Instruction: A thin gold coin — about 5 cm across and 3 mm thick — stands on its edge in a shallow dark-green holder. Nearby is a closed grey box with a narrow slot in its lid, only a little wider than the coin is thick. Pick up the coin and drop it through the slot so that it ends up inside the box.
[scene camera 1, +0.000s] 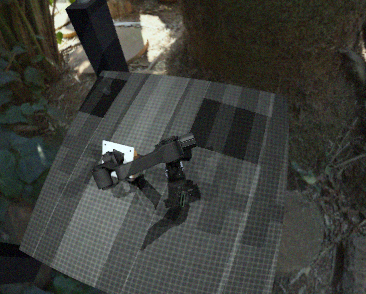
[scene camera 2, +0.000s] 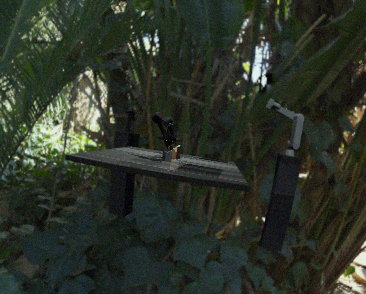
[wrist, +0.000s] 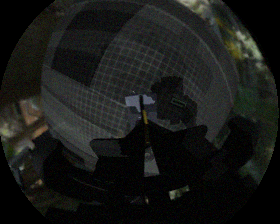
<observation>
My gripper (wrist: 144, 121) holds a gold coin.
</observation>
